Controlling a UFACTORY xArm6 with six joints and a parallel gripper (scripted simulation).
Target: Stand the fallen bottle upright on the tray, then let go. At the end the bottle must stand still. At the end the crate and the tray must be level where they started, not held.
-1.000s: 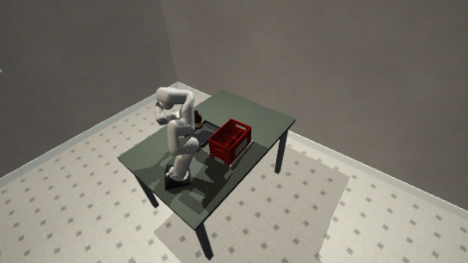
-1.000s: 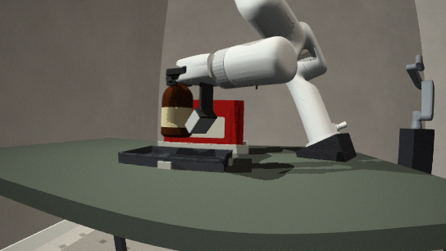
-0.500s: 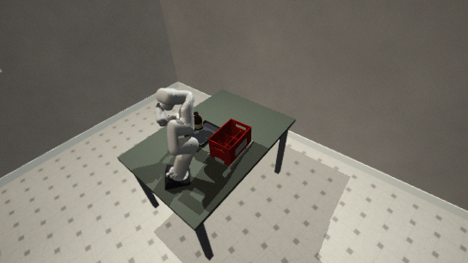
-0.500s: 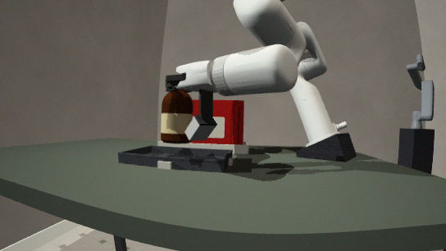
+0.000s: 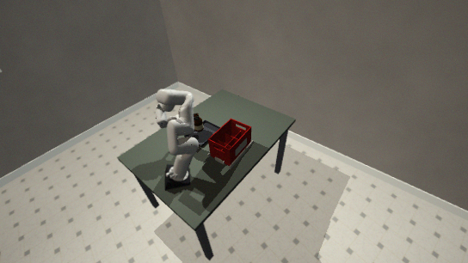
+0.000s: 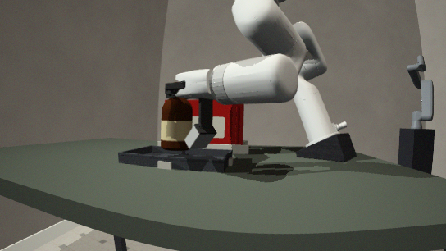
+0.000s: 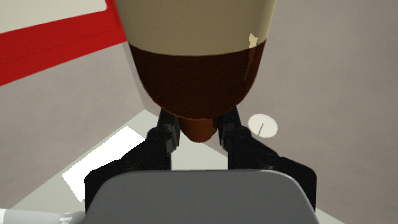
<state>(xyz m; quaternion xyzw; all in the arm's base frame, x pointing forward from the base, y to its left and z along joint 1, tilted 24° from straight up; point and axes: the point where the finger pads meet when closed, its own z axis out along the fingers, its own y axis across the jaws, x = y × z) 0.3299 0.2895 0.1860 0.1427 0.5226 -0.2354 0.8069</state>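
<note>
The brown bottle is 50 mm below my hand. The rest, counted from my hand: dark tray 10 mm ahead, 40 mm to the right, 160 mm below; crate 20 mm ahead, 340 mm to the right, 90 mm below.
</note>
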